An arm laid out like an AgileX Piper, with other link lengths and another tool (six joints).
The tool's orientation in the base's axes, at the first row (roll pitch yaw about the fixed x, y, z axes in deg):
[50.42 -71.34 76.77]
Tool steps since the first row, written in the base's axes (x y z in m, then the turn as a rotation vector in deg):
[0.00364 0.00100 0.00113 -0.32 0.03 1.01]
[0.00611 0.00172 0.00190 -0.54 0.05 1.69]
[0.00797 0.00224 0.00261 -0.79 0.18 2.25]
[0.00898 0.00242 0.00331 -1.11 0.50 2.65]
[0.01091 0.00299 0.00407 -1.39 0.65 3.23]
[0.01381 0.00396 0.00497 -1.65 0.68 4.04]
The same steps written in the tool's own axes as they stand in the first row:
[0.00165 -0.00315 0.00169 0.94 0.48 -0.01]
[0.00278 -0.00531 0.00281 1.58 0.81 -0.02]
[0.00375 -0.00690 0.00370 2.13 1.08 -0.16]
[0.00455 -0.00762 0.00432 2.59 1.24 -0.52]
[0.00559 -0.00928 0.00522 3.16 1.52 -0.69]
[0.00695 -0.01189 0.00644 3.92 1.91 -0.71]

